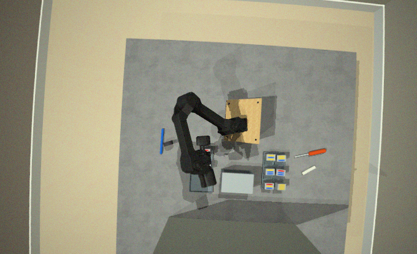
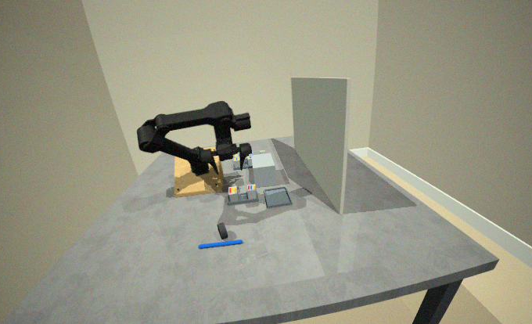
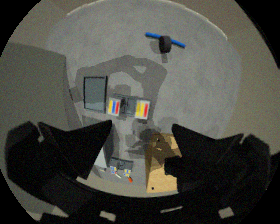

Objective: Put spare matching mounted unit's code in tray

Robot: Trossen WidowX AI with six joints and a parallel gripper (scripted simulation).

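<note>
Right now my gripper tip is 13 cm above the rack, 4 cm short of it and 1 cm to the right of it. Round my gripper tip: shallow grey tray (17 cm ahead, 13 cm below, 3 cm to the right); then mounted unit (17 cm to the left, 16 cm ahead, 9 cm below); then black tape roll (19 cm to the right, 11 cm below, 5 cm behind).
</note>
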